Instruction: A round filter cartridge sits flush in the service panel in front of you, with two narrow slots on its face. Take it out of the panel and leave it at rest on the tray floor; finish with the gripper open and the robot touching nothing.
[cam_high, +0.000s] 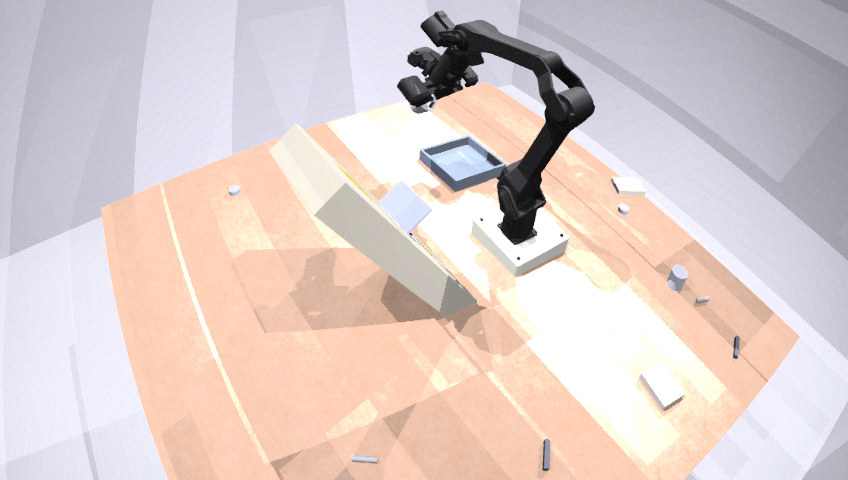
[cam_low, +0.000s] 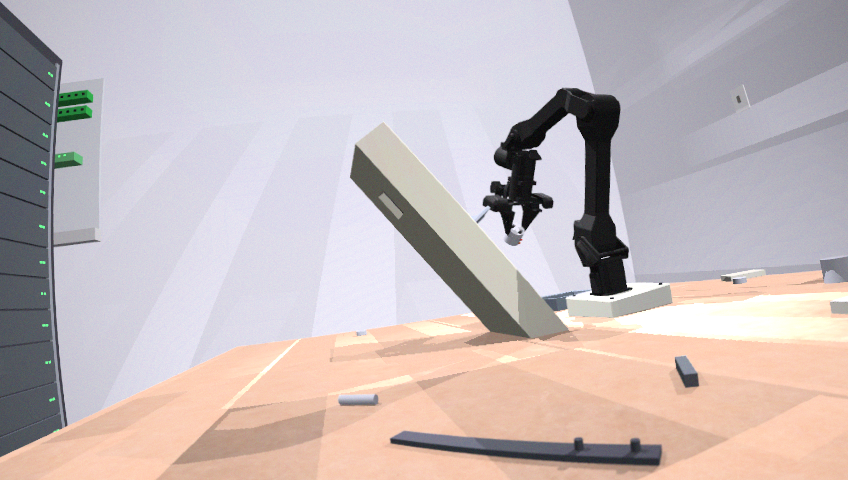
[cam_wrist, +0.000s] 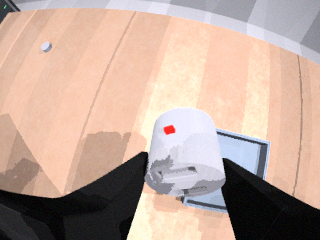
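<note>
The blue tray lies 20 cm below my gripper tip and 12 cm behind it. From my gripper tip the other things lie so: round filter cartridge (right at my gripper tip).
</note>
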